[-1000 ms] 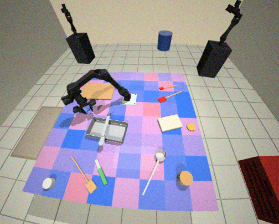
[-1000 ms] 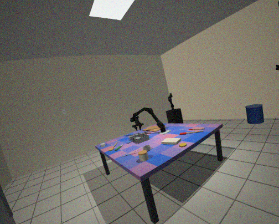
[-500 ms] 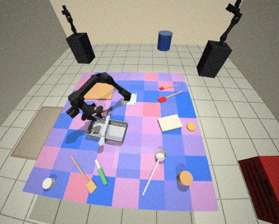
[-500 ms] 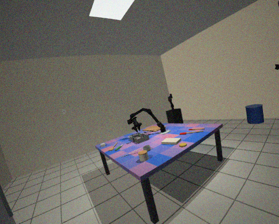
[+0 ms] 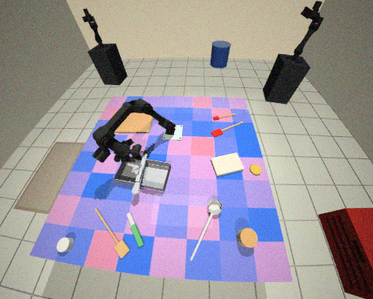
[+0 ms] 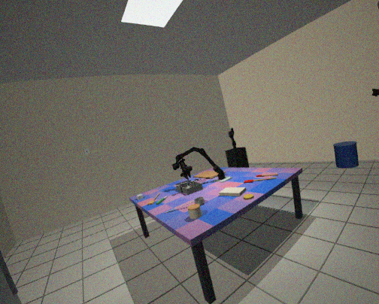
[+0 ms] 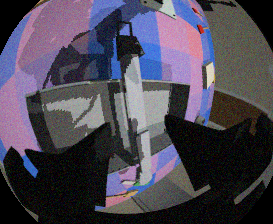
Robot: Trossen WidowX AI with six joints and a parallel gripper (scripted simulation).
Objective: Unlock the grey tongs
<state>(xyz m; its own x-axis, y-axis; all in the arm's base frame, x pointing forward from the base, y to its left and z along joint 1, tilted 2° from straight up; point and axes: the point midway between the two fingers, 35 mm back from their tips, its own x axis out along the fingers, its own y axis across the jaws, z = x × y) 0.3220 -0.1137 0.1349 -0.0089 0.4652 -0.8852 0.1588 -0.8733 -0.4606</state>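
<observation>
Now: gripper tip 40 mm short of the roasting tin, 30 mm to the right of it and 70 mm above it. From my gripper tip the other things lie so: cream block: 120 mm behind, 530 mm to the left, 90 mm below; then green-and-white tool: 340 mm ahead, 70 mm to the left, 90 mm below; then wooden board: 380 mm behind, 250 mm to the right, 90 mm below.
</observation>
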